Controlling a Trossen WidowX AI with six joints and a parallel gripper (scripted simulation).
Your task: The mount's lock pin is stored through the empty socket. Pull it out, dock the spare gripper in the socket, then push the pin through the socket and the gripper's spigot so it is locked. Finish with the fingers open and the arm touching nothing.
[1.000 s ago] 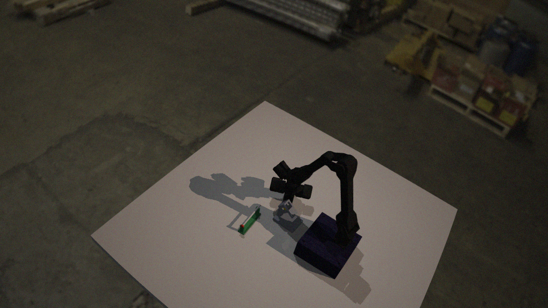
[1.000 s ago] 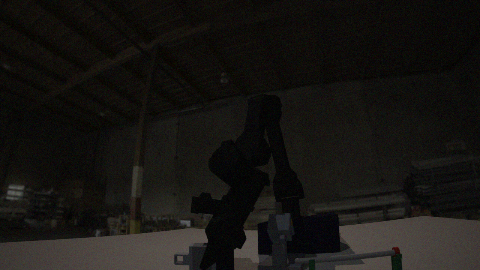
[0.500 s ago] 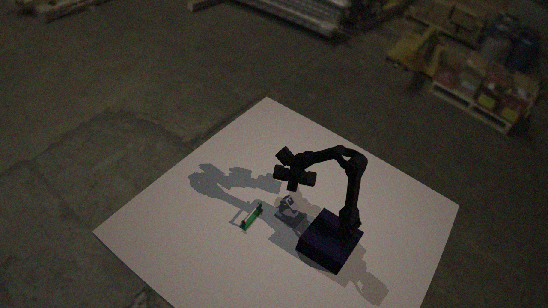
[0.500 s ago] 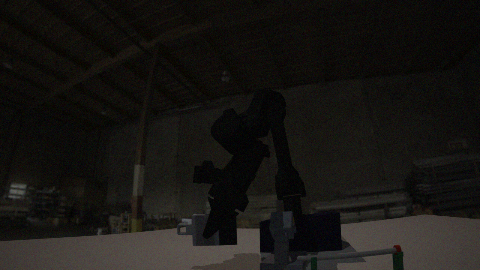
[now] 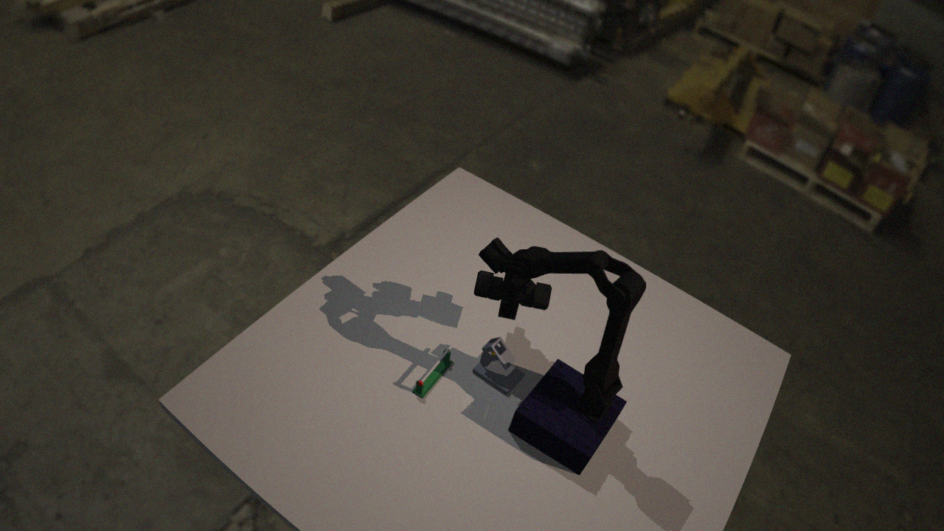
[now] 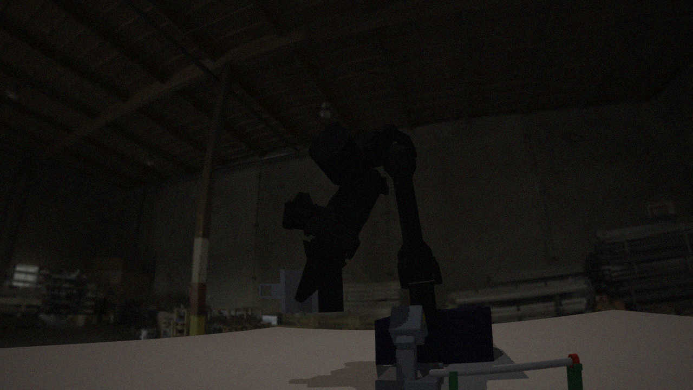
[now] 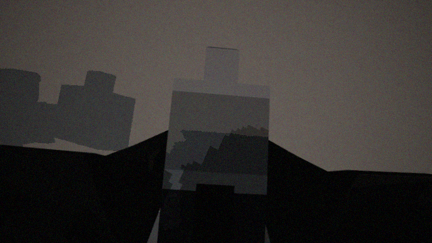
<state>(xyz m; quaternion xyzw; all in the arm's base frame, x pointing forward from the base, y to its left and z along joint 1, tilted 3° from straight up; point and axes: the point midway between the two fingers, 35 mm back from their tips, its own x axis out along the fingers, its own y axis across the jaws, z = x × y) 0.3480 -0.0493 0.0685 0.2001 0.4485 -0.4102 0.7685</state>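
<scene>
The spare gripper lies 10 mm above my gripper tip. From my gripper tip the other things lie so: grey mount (120 mm to the left, 90 mm behind, 70 mm below); green stand (260 mm to the left, 100 mm below).
</scene>
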